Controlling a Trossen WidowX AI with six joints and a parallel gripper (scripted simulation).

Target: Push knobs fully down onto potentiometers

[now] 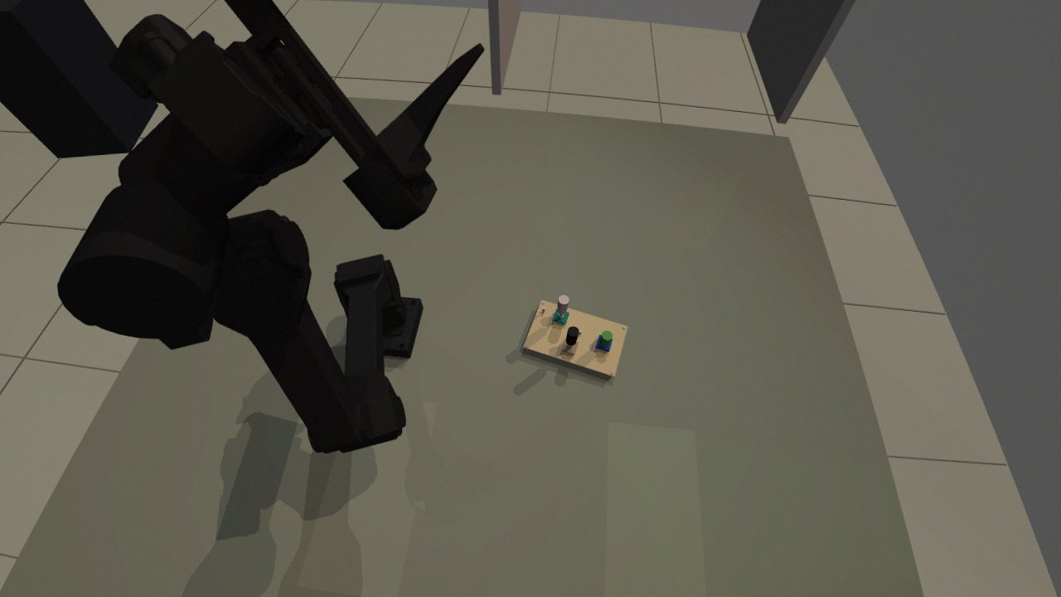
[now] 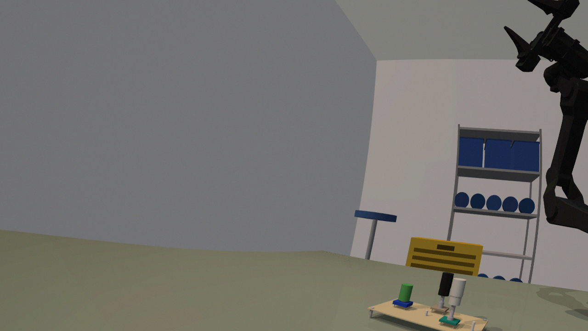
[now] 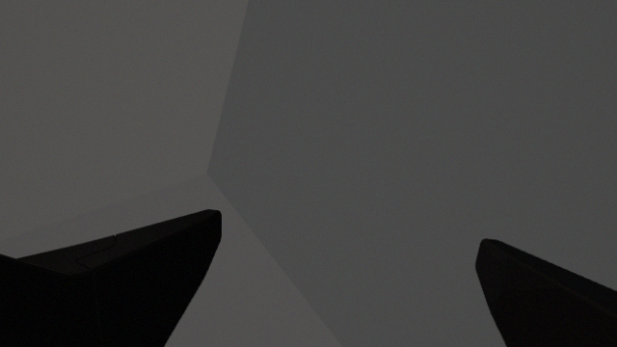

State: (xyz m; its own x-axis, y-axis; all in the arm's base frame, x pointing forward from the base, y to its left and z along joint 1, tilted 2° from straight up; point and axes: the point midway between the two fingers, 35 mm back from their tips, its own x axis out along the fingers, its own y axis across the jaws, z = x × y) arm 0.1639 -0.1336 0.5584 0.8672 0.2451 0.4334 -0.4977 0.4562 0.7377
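Right now the white knob is 55 cm below my gripper tip, 13 cm ahead of it and 12 cm to the left of it. From my gripper tip the other things lie so: black knob: 55 cm below, 14 cm ahead, 6 cm to the left.
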